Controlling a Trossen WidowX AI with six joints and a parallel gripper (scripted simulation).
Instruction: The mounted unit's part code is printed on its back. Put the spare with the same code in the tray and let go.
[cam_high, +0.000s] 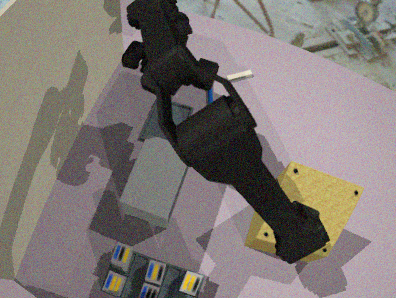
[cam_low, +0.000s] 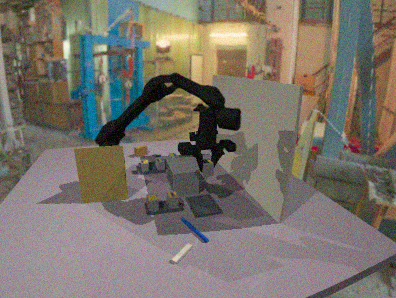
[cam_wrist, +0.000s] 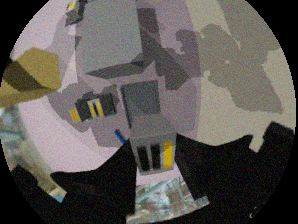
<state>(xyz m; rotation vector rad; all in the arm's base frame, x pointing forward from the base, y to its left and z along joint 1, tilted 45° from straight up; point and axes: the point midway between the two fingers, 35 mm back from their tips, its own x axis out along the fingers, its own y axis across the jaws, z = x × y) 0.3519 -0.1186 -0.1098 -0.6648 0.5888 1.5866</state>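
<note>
The tray is 14 cm below my gripper tip and 1 cm behind it. The rest, counted from my gripper tip: grey spare (2 cm above); then mounted unit (18 cm to the left, 9 cm below, 6 cm behind); then rack (15 cm behind, 14 cm below, 1 cm to the left).
</note>
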